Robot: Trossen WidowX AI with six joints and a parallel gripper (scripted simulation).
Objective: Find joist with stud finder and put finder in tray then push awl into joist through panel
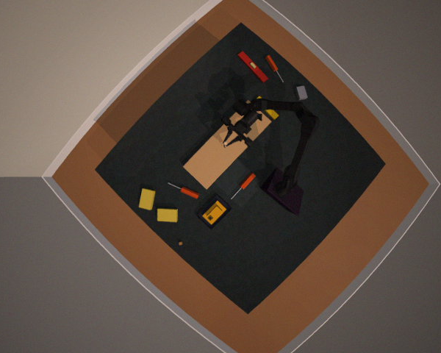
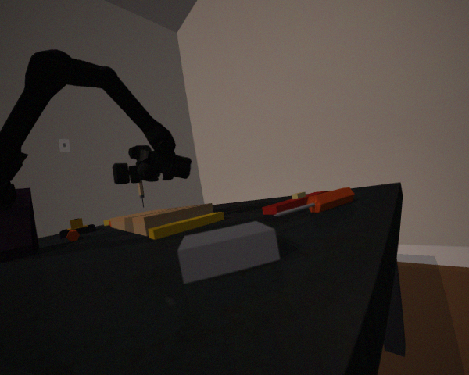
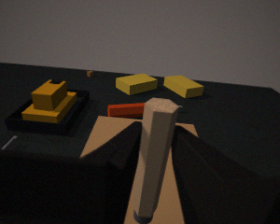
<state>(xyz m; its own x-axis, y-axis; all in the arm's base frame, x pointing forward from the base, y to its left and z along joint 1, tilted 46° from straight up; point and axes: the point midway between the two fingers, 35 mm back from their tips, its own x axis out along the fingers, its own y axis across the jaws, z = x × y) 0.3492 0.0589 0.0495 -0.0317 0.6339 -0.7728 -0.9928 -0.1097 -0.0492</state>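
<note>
My gripper tip is 6 cm above the awl. Also, from my gripper tip: yellow stud finder (22 cm behind, 30 cm to the left, 12 cm below); then dark tray (21 cm behind, 28 cm to the left, 15 cm below); then yellow bar (35 cm to the right, 16 cm below).
</note>
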